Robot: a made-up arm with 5 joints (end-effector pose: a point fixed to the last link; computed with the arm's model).
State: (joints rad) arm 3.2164 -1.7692 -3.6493 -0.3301 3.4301
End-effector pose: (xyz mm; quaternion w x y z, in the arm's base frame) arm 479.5 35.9 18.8 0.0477 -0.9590 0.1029 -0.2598
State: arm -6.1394 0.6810 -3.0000 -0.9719 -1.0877
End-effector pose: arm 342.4 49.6 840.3 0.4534 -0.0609 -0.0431 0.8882
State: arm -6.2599 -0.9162 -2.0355 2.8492 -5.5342
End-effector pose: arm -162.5 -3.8 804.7 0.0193 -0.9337 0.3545 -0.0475
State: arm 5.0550 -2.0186 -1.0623 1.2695 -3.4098
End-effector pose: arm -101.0 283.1 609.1 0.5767 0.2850 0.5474 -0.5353
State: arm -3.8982 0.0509 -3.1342 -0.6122 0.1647
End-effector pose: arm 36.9 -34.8 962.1 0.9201 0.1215 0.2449 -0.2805
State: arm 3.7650 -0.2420 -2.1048 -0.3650 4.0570
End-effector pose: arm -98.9 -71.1 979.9 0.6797 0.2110 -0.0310 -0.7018
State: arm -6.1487 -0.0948 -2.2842 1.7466 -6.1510
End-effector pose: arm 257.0 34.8 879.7 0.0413 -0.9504 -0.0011 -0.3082
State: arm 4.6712 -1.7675 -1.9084 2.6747 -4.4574
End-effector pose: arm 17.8 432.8 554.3 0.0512 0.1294 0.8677 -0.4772
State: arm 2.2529 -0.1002 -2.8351 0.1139 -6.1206
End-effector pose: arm 2.8 -3.5 1023.1 0.9229 -0.0800 -0.1379 -0.3506
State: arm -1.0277 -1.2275 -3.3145 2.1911 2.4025
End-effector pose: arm -285.6 473.2 566.0 0.5856 0.0554 0.3811 -0.7133
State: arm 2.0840 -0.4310 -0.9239 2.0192 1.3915
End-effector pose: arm -105.2 186.7 563.5 0.3215 0.8892 0.3208 0.0542
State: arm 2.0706 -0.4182 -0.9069 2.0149 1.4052
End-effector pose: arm -103.5 189.6 555.8 0.3334 0.8895 0.3074 0.0562
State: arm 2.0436 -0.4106 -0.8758 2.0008 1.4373
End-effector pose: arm -98.3 192.1 545.2 0.3446 0.8942 0.2797 0.0590
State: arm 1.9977 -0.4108 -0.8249 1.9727 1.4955
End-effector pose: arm -88.0 193.5 530.6 0.3547 0.9036 0.2318 0.0630
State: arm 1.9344 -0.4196 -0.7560 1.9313 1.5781
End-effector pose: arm -73.2 192.3 512.8 0.3626 0.9147 0.1647 0.0680
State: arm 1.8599 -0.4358 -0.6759 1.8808 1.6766
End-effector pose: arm -55.8 187.8 493.5 0.3679 0.9231 0.0848 0.0736
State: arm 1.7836 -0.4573 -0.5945 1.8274 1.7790
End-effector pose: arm -38.9 180.0 475.0 0.3698 0.9257 0.0021 0.0790
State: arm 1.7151 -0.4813 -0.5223 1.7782 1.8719
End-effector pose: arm -24.8 170.7 459.5 0.3684 0.9231 -0.0725 0.0834
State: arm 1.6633 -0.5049 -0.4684 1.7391 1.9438
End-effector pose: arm -15.1 162.3 449.0 0.3635 0.9185 -0.1297 0.0862
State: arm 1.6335 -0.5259 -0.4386 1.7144 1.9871
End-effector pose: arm -9.8 156.8 444.3 0.3558 0.9160 -0.1637 0.0869
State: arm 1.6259 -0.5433 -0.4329 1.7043 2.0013
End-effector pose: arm -8.5 154.8 445.4 0.3456 0.9180 -0.1744 0.0856
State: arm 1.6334 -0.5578 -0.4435 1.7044 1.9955
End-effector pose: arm -9.7 155.1 450.5 0.3342 0.9235 -0.1690 0.0831
